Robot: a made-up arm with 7 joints.
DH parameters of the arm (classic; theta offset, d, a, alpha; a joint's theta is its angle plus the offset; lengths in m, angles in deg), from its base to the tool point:
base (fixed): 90 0.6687 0.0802 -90
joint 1: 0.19 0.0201 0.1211 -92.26
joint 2: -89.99 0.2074 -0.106 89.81
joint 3: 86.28 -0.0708 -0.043 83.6
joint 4: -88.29 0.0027 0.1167 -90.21
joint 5: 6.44 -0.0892 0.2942 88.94
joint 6: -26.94 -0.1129 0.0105 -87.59
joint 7: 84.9 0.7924 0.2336 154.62
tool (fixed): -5.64 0.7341 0 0
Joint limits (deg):
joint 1: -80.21..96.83
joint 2: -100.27..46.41
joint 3: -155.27..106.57
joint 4: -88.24..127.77
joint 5: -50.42..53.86
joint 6: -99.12..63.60
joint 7: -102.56..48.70
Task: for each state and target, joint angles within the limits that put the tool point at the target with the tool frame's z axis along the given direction. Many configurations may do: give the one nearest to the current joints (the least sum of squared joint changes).
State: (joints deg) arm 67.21 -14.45 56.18 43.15 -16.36 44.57 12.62
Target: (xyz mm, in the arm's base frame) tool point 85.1 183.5 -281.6 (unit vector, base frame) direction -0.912 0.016 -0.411
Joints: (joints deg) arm 90.51 -25.53 90.17 30.05 -5.16 19.69 15.26
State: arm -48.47 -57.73 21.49 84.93 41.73 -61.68 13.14
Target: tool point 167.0 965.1 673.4 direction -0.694 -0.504 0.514
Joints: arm -13.96 -31.41 16.64 93.66 34.33 -86.72 10.71
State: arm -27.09 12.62 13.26 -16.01 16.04 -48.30 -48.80
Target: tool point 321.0 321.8 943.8 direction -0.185 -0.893 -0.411
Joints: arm 31.71 -5.49 9.00 -47.24 12.57 -99.12 -12.11
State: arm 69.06 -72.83 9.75 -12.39 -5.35 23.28 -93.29
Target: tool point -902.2 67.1 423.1 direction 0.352 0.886 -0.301
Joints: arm 96.83 -100.27 -26.57 -2.56 4.00 -14.98 -48.55
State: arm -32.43 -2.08 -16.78 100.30 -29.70 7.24 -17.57
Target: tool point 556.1 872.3 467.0 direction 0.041 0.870 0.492
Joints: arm -56.56 1.44 12.17 73.22 -5.55 43.48 5.28
